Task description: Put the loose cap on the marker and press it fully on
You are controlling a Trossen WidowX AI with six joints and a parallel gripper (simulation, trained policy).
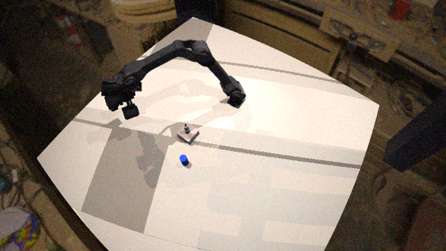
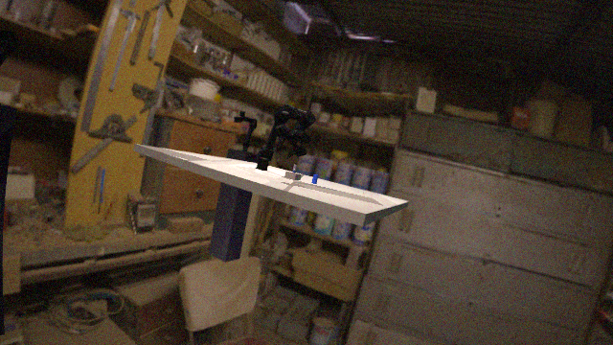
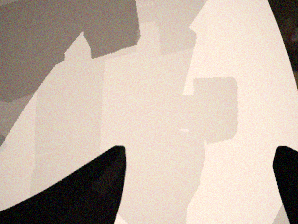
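My gripper tip is now 20 mm short of the blue cap, 360 mm to the right of it and 100 mm above it. From my gripper tip the other things lie so: holder block: 80 mm behind, 290 mm to the left, 110 mm below.
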